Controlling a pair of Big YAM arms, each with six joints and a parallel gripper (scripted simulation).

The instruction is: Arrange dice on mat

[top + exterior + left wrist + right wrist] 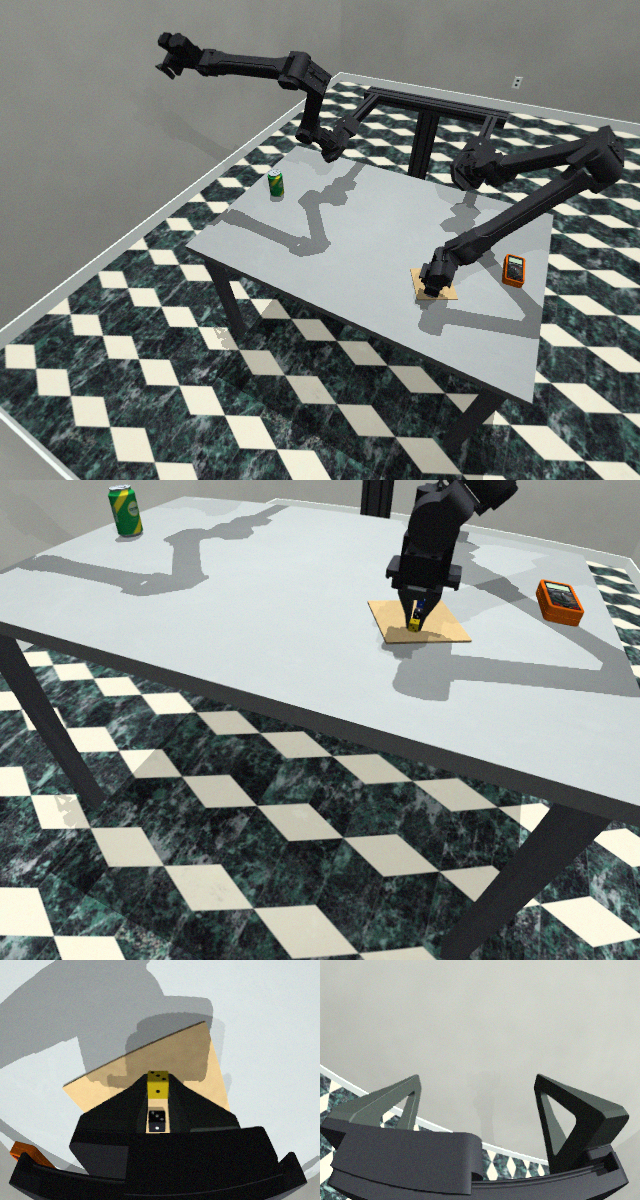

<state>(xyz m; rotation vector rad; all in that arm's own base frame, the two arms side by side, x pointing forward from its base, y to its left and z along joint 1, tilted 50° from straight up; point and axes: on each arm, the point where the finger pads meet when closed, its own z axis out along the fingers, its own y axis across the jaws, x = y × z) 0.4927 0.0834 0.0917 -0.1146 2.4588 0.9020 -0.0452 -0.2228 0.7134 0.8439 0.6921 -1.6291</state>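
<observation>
The yellow die is right at my left hand. Also, from my left hand: tan mat: 5 cm behind, 2 cm below; then black die: 5 cm behind, 1 cm below; then blue die: 10 cm behind, 1 cm to the left, 1 cm below.
</observation>
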